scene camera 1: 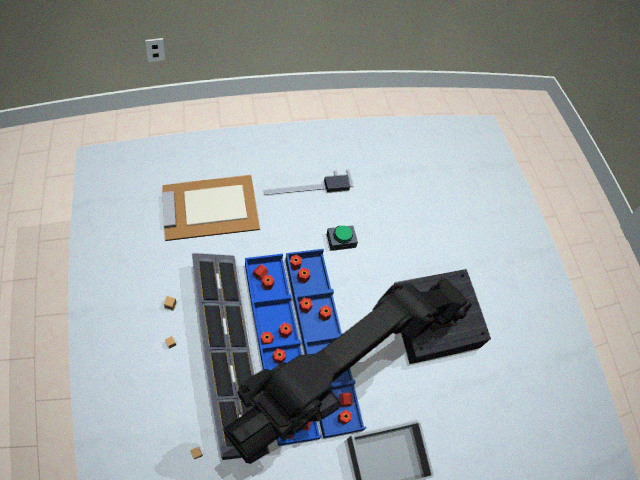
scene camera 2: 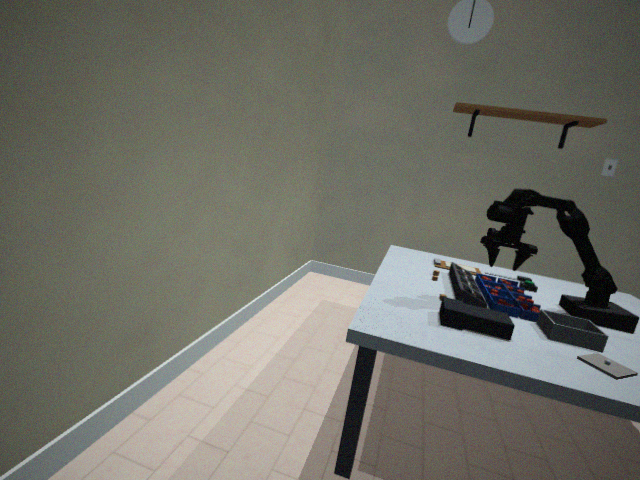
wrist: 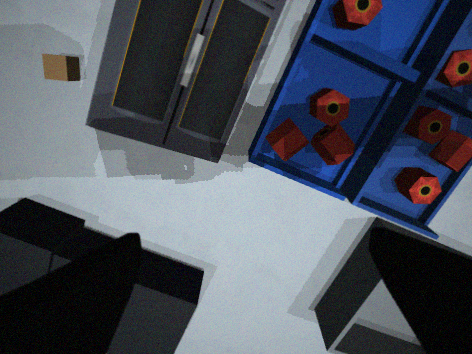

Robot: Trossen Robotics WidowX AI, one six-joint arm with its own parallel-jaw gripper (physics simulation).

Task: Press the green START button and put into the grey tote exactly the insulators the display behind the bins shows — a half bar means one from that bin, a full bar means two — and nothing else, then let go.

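My gripper [scene camera 2: 503, 266] [wrist: 256, 241] is open and empty, high above the table near the bins' tote-side end; the arm hides its fingers in scene camera 1. The green START button [scene camera 1: 343, 233] sits on a dark base beyond the bins' far end. The display [scene camera 1: 212, 257] [wrist: 130, 126] has dark windows, with pale strips along its middle; no lit bars show. Blue bins [scene camera 1: 272, 312] [wrist: 306, 80] hold red insulators [scene camera 1: 279, 354] [wrist: 330, 107], some upright, some lying; the arm covers several bins. The grey tote [scene camera 1: 421, 450] [scene camera 2: 571, 336] [wrist: 345, 286] shows no insulator in its visible part.
A long black box [scene camera 2: 475, 320] [wrist: 167, 272] stands near the display's end. Small tan blocks [scene camera 1: 170, 302] [wrist: 55, 67] lie behind the display. A clipboard [scene camera 1: 215, 205] and a caliper [scene camera 1: 337, 182] lie beyond the bins. A flat plate [scene camera 2: 599, 363] lies near the tote.
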